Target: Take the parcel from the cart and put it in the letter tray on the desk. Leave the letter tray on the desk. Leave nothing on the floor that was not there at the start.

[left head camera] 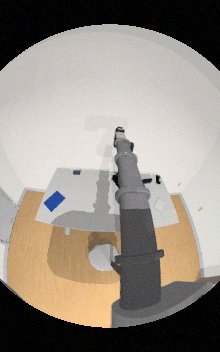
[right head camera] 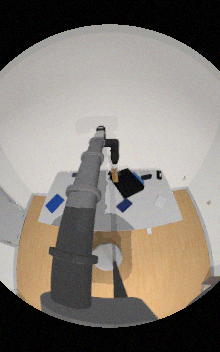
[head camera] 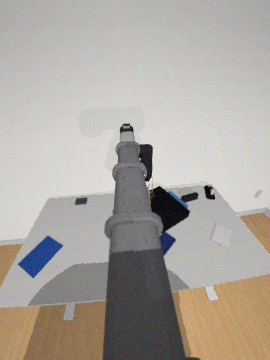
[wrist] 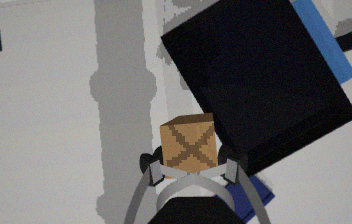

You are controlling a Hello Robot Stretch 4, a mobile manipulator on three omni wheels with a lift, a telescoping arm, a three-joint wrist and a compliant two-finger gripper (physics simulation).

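Places are measured from the robot's base along level axes (x back, y right, z up), in millimetres.
Pixels of known places: gripper, between the fingertips: (right head camera: 114, 175) (wrist: 193, 157); robot's base, origin of its link: (left head camera: 103, 256) (right head camera: 107, 255).
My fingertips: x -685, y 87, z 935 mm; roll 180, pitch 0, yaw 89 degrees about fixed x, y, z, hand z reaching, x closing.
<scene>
For each thing: its top centre in the pictures, then the offset to it from my fingertips. "*": a spot on its surface instead. Level surfaces: height alone.
- small brown box with a darker cross, centre of its top: (wrist: 195, 149) (right head camera: 114, 169) dz +53, dx -21, dy +2 mm
- black letter tray, centre of its top: (wrist: 257, 75) (head camera: 161, 203) (right head camera: 126, 179) dz -179, dx -115, dy +136 mm
- grey-white desk, height of its surface: dz -242 mm
- dark blue item, centre of its top: (wrist: 238, 203) (head camera: 163, 242) (right head camera: 124, 204) dz -230, dx +164, dy +96 mm
- blue rectangle, a spot on its surface: (head camera: 41, 256) * dz -235, dx +194, dy -647 mm
- white square, a spot on its surface: (head camera: 221, 235) * dz -233, dx +155, dy +480 mm
The parcel, a small brown box with a darker cross (wrist: 190, 146) (right head camera: 115, 175), is held between the two fingertips of my gripper (wrist: 193, 157). The black letter tray (wrist: 270, 85) (head camera: 170, 209) (right head camera: 127, 183) lies on the grey-white desk (head camera: 95, 240) (right head camera: 165, 215). In the wrist view the parcel is just left of the tray's near left side and overlaps its edge slightly; its height above the desk is hard to tell. In the head camera view the arm hides most of the parcel and the fingers. The cart is not identifiable.
A dark blue item (wrist: 252, 197) (right head camera: 124, 205) lies in front of the tray, and a lighter blue one (wrist: 322, 40) behind it. A blue rectangle (head camera: 41, 256) lies at the desk's left, a white square (head camera: 221, 235) at its right. A round white stool (right head camera: 107, 257) stands before the desk.
</scene>
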